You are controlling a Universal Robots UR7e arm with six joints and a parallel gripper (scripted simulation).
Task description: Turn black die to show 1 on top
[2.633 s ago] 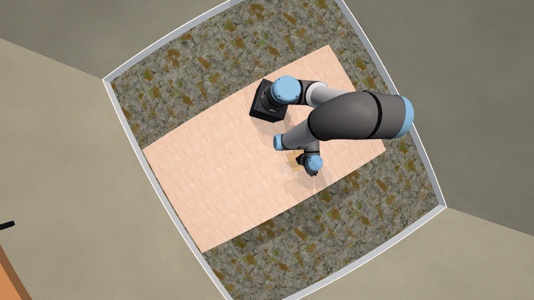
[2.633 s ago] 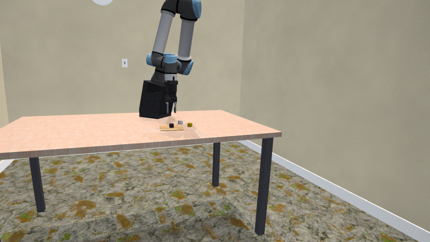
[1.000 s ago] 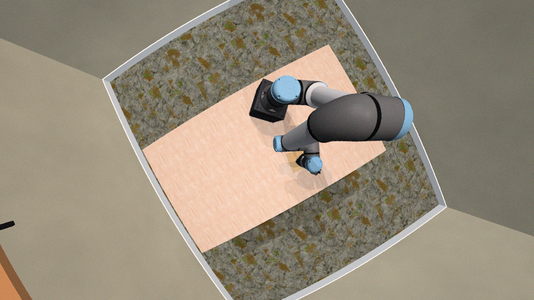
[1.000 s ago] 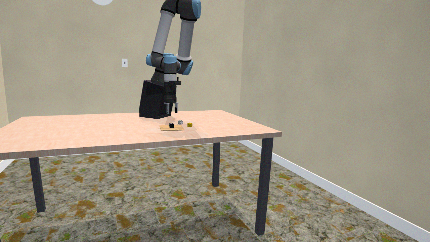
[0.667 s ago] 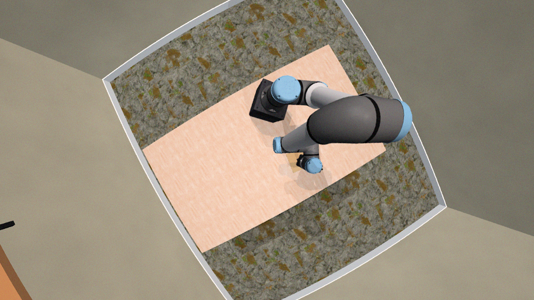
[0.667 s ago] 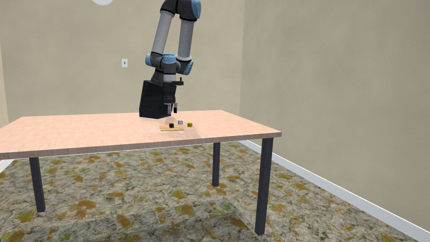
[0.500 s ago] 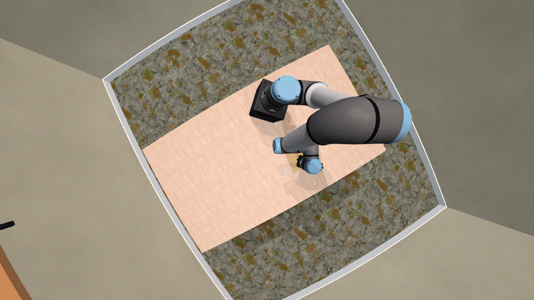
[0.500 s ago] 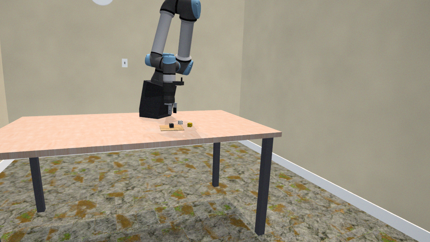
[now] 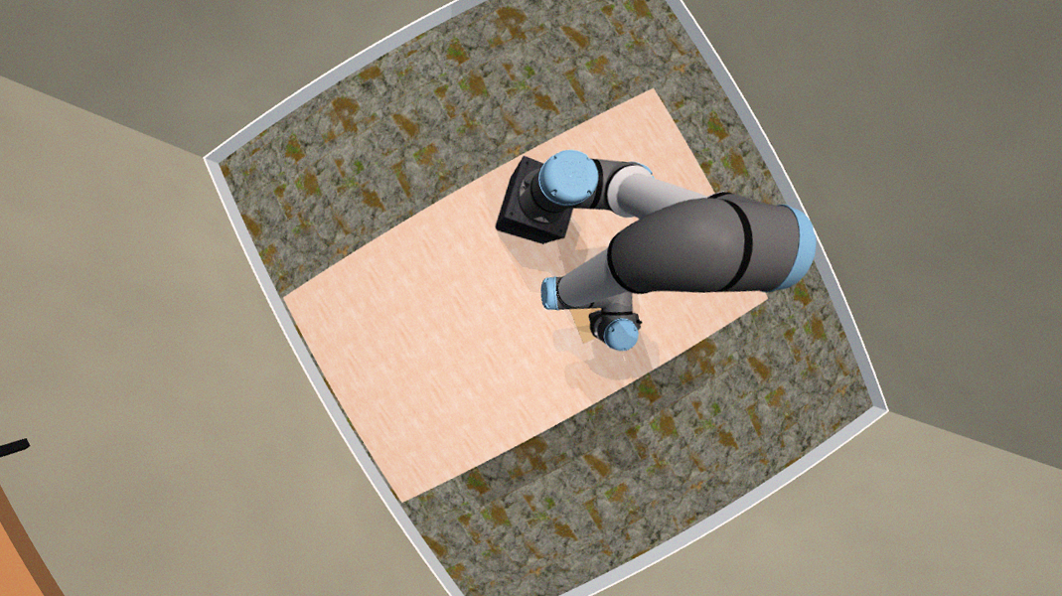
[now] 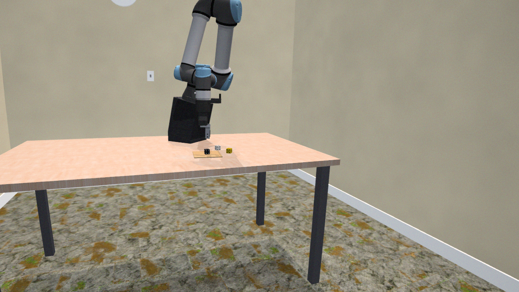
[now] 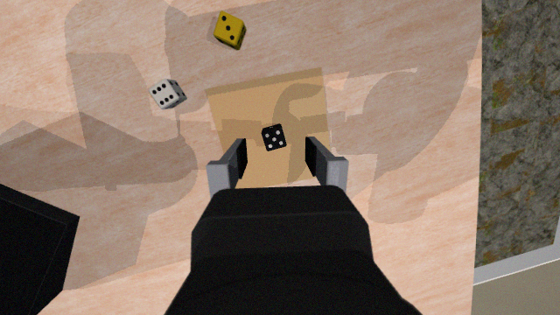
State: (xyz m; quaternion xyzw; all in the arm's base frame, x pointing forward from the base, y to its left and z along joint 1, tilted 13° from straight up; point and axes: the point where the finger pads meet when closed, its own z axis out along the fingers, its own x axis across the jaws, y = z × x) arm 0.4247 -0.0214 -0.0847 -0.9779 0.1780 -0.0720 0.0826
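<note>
Right now my hand is 90 mm above the black die. Also, from my hand: tan mat (110 mm below); then white die (100 mm behind, 90 mm to the left, 90 mm below); then yellow die (120 mm to the left, 90 mm below).
</note>
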